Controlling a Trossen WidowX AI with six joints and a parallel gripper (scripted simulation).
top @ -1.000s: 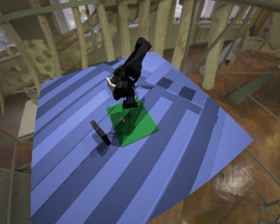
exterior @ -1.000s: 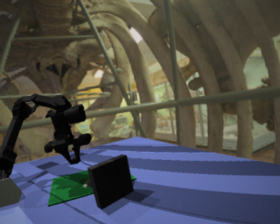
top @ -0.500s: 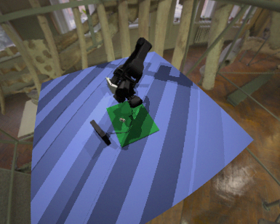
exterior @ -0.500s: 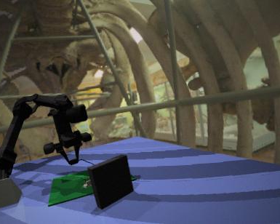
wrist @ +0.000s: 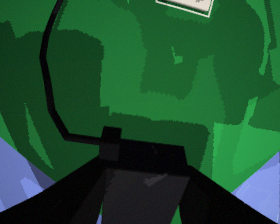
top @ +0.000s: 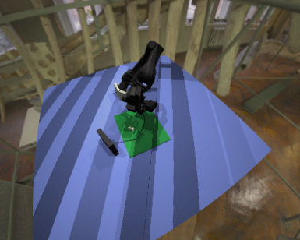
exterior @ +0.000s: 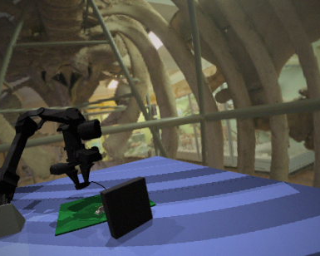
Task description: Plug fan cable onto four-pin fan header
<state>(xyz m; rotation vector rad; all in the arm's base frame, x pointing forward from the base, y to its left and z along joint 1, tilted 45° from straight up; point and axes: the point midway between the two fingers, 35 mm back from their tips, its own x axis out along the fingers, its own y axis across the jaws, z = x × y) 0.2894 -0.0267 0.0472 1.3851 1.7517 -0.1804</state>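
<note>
Now: gripper tip 90 mm above the green board, 50 mm short of it and 30 mm to the left of it. From my gripper tip the other things lie so: white four-pin header (80 mm to the right, 80 mm below, 30 mm ahead); then fan plug (10 mm to the left); then black cable (20 mm ahead, 10 mm to the left).
</note>
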